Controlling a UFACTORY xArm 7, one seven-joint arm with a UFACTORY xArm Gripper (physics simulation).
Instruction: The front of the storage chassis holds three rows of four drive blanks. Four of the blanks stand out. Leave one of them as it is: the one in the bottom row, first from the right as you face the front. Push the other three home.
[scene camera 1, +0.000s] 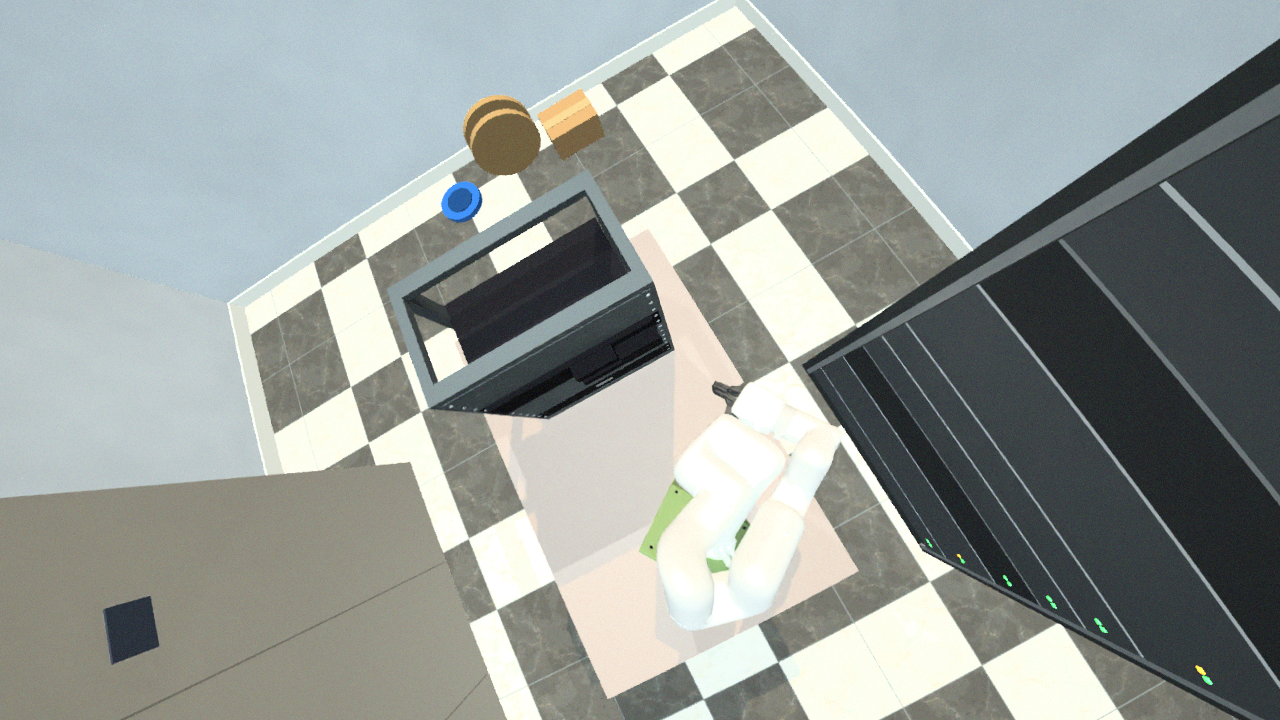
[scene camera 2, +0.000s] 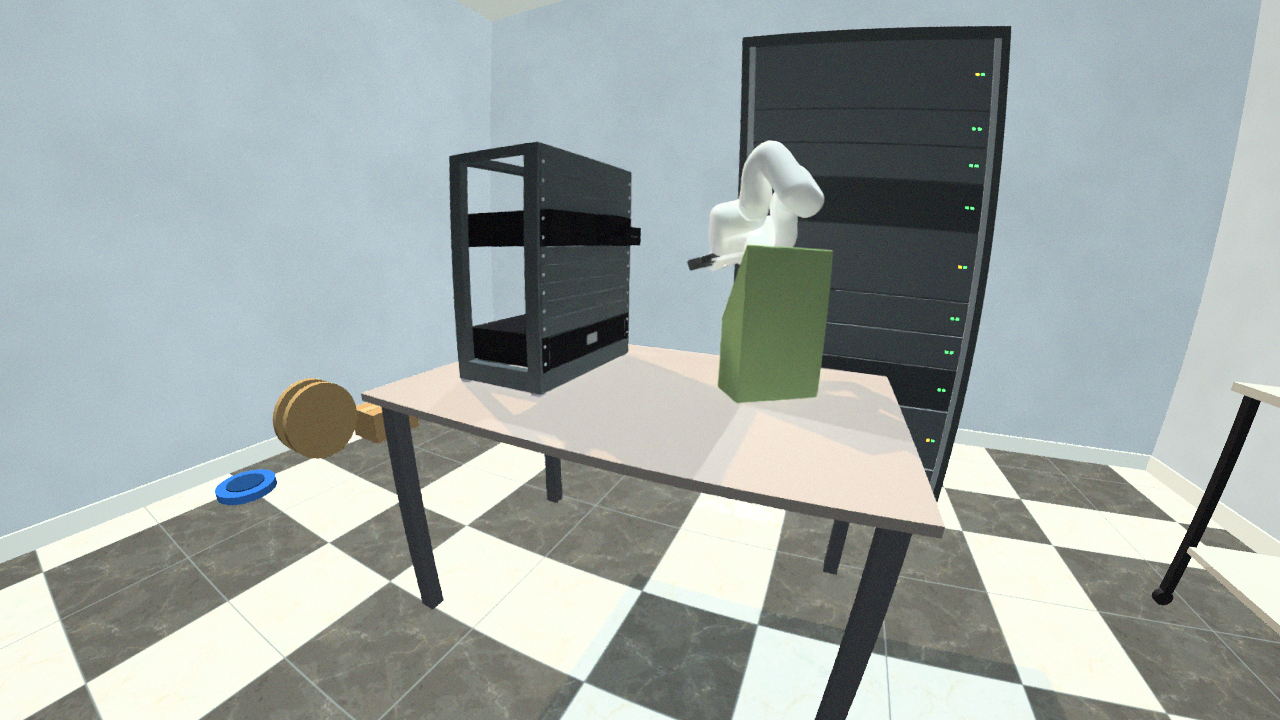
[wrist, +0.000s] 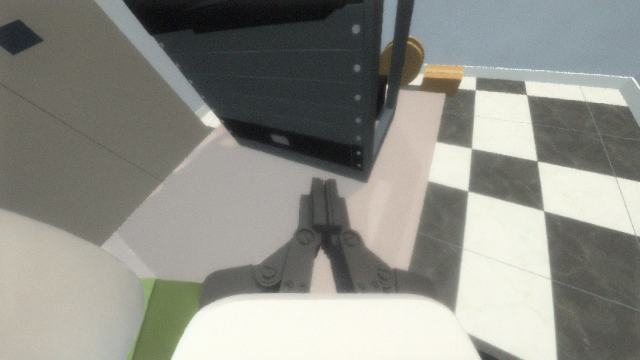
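Pixels of known places: gripper, fingertip midpoint: (scene camera 1: 713, 386) (scene camera 2: 688, 265) (wrist: 320, 192); arm's base at its link origin: (scene camera 2: 780, 290).
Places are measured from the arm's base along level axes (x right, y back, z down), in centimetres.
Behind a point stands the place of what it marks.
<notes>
The black storage chassis (scene camera 2: 572, 227) {x -15.3, y -52.1, z -14.6 cm} (wrist: 250, 17) {x 9.2, y -45.6, z -11.0 cm} sits in the upper part of the small open rack (scene camera 1: 541, 335) {x -0.8, y -53.7, z -34.1 cm} (scene camera 2: 533, 286) {x -27.4, y -56.7, z -0.4 cm} (wrist: 369, 75) {x 22.2, y -49.2, z -2.1 cm}. In scene camera 1 dark blanks (scene camera 1: 593, 363) {x 2.5, y -48.0, z -18.5 cm} stand out from its front. In scene camera 2 a dark blank (scene camera 2: 634, 236) {x 13.9, y -45.0, z -13.2 cm} stands out at the front's far end. The rows and the exact number of raised blanks cannot be made out; the wrist view cuts the chassis off at the top edge. My gripper (scene camera 1: 718, 389) {x 22.5, y -29.2, z -4.1 cm} (scene camera 2: 694, 263) {x 22.5, y -29.2, z -4.1 cm} (wrist: 320, 192) {x 22.5, y -29.2, z -4.1 cm} is shut and empty, in the air in front of the rack, apart from the chassis.
A black unit with a pale label (scene camera 2: 572, 343) {x -13.1, y -53.4, z 16.3 cm} (wrist: 305, 146) {x 5.9, y -51.0, z 17.0 cm} is low in the rack. The rack stands on the pink table (scene camera 1: 608, 626) {x -46.7, y 11.1, z 27.4 cm} (scene camera 2: 626, 420) {x -33.5, y -30.7, z 27.4 cm} (wrist: 215, 200) {x -22.0, y -32.6, z 27.4 cm}. The arm's green pedestal (scene camera 1: 666, 519) {x -6.4, y -9.3, z -1.7 cm} (scene camera 2: 778, 322) {x -9.1, y 0.1, z 7.0 cm} (wrist: 167, 320) {x 0.4, y -9.9, z 12.8 cm} is on the same table. A tall server cabinet (scene camera 1: 1029, 429) (scene camera 2: 877, 152) stands beyond.
</notes>
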